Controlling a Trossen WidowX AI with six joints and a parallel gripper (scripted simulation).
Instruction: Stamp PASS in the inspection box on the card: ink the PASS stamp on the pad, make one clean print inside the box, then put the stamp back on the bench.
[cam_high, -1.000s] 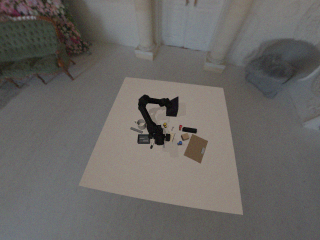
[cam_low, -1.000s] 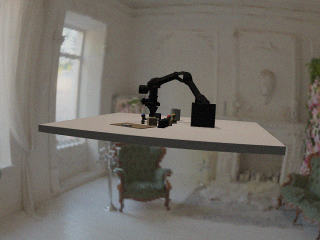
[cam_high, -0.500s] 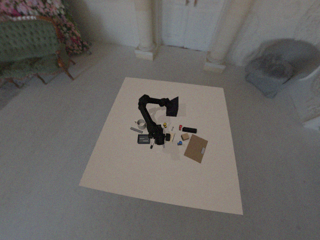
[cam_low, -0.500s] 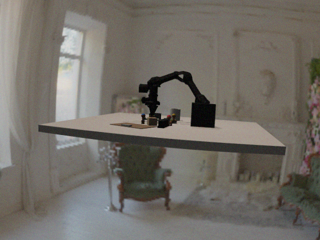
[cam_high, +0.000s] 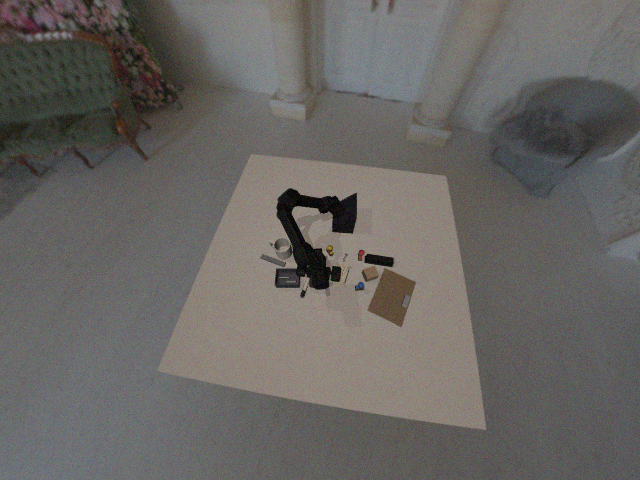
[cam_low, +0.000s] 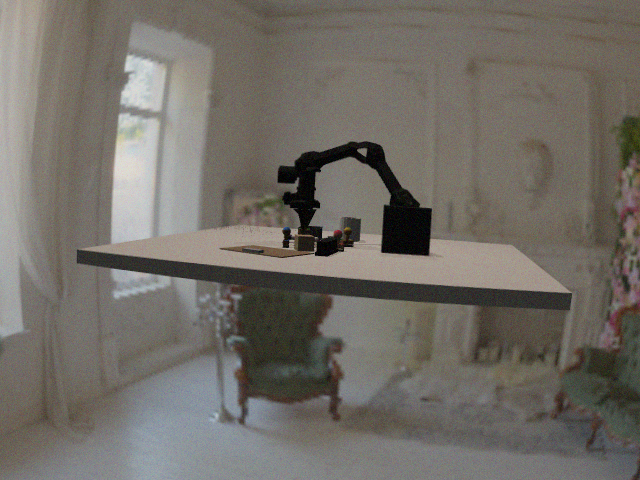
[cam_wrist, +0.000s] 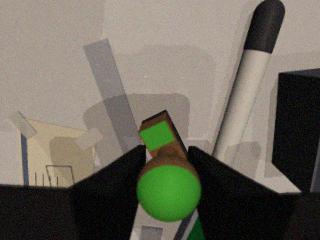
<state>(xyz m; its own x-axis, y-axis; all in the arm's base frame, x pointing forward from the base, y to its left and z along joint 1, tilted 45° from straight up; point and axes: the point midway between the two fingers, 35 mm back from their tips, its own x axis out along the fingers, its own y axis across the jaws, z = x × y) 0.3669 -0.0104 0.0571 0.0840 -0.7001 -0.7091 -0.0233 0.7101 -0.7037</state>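
The grey ruler is 5 cm below my gripper tip, 3 cm to the left of it and 1 cm behind it. Also, from my gripper tip: pen: 6 cm to the right, 4 cm below, 4 cm ahead; then green-knobbed stamp: right at my gripper tip; then green ink pad: 10 cm behind, 5 cm to the right, 4 cm below.
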